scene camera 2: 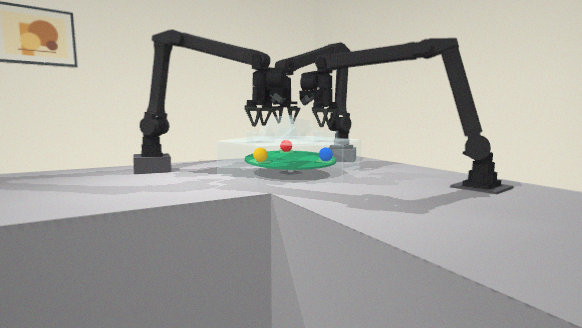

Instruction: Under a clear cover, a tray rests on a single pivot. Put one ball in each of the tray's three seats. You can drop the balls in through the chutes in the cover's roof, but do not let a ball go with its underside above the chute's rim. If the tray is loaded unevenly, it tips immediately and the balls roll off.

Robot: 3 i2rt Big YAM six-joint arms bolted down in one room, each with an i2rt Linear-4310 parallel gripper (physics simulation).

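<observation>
A green round tray (290,165) rests level on a low pivot under the clear cover (230,155). A yellow ball (260,154) is on the tray at the left, a red ball (286,145) at the back and a blue ball (326,154) at the right. The clear chutes (287,127) on the roof are faint. The left arm's gripper (259,122) hangs above the cover, with no ball showing at its fingers. The back arm's gripper (286,120) and the right arm's gripper (324,123) also hang above the roof, with no ball showing at them; their fingers partly overlap other parts.
The left arm's base (152,164) stands on the grey table (200,200). The back arm's base (346,153) stands behind the cover, and the right arm's base (481,185) stands at the right. The table's near corner points toward the camera. A framed picture (38,37) hangs on the wall.
</observation>
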